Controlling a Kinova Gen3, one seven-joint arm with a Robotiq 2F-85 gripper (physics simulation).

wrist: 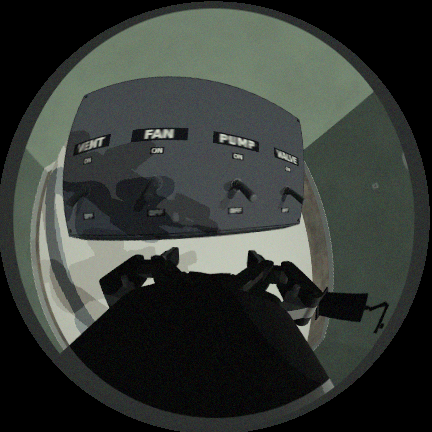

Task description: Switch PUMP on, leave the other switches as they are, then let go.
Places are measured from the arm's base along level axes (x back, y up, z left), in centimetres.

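Pixels of known places: gripper, between the fingertips: (212, 256).
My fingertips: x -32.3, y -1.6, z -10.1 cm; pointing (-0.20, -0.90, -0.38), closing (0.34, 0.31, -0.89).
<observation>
Ahead of a thing's pixels: the offset from my fingertips to its top centre. Level surfaces: height alone.
A dark grey panel (190, 105) carries four labelled switches, each with ON above and OFF below. The PUMP switch lever @[dz -6.6, dx -7.0, dy +3.5 cm] (244, 190) is right of the panel's middle and slants down to the right, toward the OFF side. The FAN lever @[dz +5.1, dx -9.4, dy +3.5 cm] (149, 193) and the VENT lever @[dz +16.8, dx -11.9, dy +3.5 cm] (79, 197) are to the left in shadow and also point down. The VALVE lever @[dz -18.4, dx -4.5, dy +3.5 cm] (292, 194) is at the far right and slants down to the right. My gripper (212, 256) is open and empty, below the panel's lower edge in the view and apart from every lever.
The panel stands over a pale surface @[dy -9.7 cm] (280, 245). A brown strip (318, 240) with a light rim runs along the right side. Green surfaces lie behind and to the right. A shadow of the arm falls across the left half of the panel.
</observation>
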